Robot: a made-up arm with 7 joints.
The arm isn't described. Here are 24 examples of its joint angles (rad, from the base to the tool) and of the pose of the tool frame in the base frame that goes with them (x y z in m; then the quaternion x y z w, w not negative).
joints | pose
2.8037 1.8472 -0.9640 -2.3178 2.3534 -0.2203 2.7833 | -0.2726 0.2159 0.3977 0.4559 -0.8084 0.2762 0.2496
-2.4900 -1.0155 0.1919 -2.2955 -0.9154 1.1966 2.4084 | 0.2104 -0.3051 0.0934 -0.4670 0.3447 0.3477 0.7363
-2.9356 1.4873 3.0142 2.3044 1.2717 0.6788 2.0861 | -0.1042 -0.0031 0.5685 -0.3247 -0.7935 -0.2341 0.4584
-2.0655 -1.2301 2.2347 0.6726 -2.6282 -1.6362 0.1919 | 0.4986 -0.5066 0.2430 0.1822 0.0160 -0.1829 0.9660
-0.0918 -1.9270 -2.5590 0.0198 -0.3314 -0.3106 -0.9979 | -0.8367 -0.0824 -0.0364 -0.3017 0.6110 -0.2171 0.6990
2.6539 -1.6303 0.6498 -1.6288 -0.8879 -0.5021 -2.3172 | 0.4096 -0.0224 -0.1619 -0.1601 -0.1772 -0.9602 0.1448
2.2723 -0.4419 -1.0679 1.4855 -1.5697 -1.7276 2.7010 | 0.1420 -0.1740 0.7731 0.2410 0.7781 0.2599 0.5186
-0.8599 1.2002 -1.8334 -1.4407 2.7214 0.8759 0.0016 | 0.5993 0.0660 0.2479 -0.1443 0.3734 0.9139 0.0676
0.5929 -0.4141 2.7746 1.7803 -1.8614 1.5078 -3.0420 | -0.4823 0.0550 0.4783 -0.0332 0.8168 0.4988 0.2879
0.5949 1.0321 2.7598 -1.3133 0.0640 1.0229 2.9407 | 0.6661 -0.2793 0.2753 -0.7995 -0.0243 0.5376 0.2667
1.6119 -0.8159 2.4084 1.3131 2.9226 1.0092 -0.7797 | -0.2098 0.6662 0.4526 0.8324 0.0092 0.0114 0.5539
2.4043 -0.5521 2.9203 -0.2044 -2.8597 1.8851 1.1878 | 0.1852 0.1585 0.9426 0.1943 0.6946 0.5571 0.4117
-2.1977 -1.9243 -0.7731 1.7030 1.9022 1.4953 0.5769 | 0.1729 -0.5056 0.4136 -0.8901 0.0450 0.4523 0.0317
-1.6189 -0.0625 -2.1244 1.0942 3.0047 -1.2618 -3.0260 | -0.3034 -0.2507 0.7480 -0.1306 0.3451 0.3400 0.8650
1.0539 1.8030 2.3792 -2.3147 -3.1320 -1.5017 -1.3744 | 0.3020 -0.0684 -0.0455 -0.1861 -0.3660 0.1482 0.8997
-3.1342 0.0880 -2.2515 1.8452 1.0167 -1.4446 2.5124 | 0.2529 -0.2239 0.6552 -0.0890 -0.8726 0.2271 0.4232
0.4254 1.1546 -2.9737 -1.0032 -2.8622 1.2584 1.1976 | 0.5615 -0.3539 0.1316 -0.2410 -0.0302 -0.8922 0.3807
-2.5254 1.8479 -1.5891 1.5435 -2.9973 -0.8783 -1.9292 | -0.5167 -0.1337 0.1272 -0.6692 0.3264 0.4203 0.5186
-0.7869 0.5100 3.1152 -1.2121 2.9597 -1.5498 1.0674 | 0.4146 0.3994 0.6718 0.9827 -0.1326 -0.1289 0.0118
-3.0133 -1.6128 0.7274 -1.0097 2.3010 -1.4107 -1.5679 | 0.6472 -0.3031 0.0538 -0.8506 -0.2962 0.2315 0.3677
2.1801 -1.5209 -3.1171 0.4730 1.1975 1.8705 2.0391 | 0.4864 0.5231 0.1026 -0.5447 -0.3405 -0.0233 0.7660
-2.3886 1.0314 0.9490 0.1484 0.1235 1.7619 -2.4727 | -0.3872 0.5706 0.5671 -0.2417 -0.4058 0.8465 0.2456
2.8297 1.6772 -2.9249 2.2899 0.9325 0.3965 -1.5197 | -0.1122 -0.1425 0.5326 -0.7882 -0.3878 0.3749 0.2962
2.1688 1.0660 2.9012 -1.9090 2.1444 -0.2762 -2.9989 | -0.1967 -0.4287 0.0169 -0.1005 -0.1263 -0.9829 0.0891
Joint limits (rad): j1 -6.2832..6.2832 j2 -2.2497..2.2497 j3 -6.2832..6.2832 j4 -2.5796..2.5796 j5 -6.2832..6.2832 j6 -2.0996..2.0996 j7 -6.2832..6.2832
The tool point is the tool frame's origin. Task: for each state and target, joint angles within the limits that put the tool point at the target. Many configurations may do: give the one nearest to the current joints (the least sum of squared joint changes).
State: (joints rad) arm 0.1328 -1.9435 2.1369 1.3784 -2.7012 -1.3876 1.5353
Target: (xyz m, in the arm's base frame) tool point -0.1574 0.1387 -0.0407
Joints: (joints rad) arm 0.7053 -1.5643 2.9482 1.9996 -2.5673 -1.6165 1.5353
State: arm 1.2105 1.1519 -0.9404 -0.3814 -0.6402 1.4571 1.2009
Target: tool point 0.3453 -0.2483 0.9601
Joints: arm 0.6705 0.5780 -0.9207 -0.1814 -0.6775 1.1639 1.2009
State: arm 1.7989 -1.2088 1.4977 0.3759 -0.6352 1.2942 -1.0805
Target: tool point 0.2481 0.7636 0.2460
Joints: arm 2.1197 -1.6263 1.5713 0.2453 -0.6132 1.3029 -1.0805
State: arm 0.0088 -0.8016 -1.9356 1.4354 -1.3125 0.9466 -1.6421
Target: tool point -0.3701 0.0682 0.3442
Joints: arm -0.4233 -0.4159 -2.1437 2.0613 -1.1819 1.2308 -1.6421
